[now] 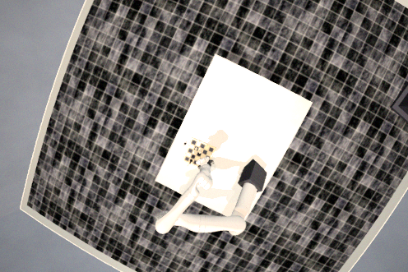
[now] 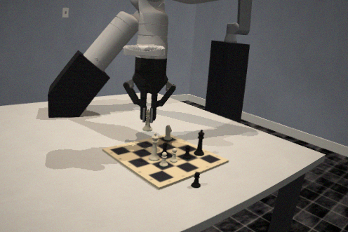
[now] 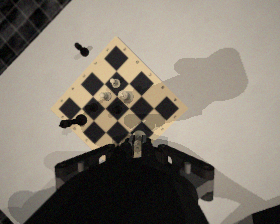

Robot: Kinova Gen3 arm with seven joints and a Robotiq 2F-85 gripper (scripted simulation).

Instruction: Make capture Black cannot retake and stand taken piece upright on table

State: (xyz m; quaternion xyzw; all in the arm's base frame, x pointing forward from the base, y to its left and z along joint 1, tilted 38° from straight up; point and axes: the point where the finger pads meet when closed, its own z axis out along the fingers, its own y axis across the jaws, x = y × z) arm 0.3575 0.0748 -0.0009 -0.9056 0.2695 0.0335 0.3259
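Right now my hand is 80 mm short of the tall white piece, 20 mm to the left of it and 50 mm above it. From my hand the other things lie so: tall black piece (90 mm ahead, 100 mm to the left, 50 mm below); then board (70 mm ahead, 20 mm to the left, 90 mm below).
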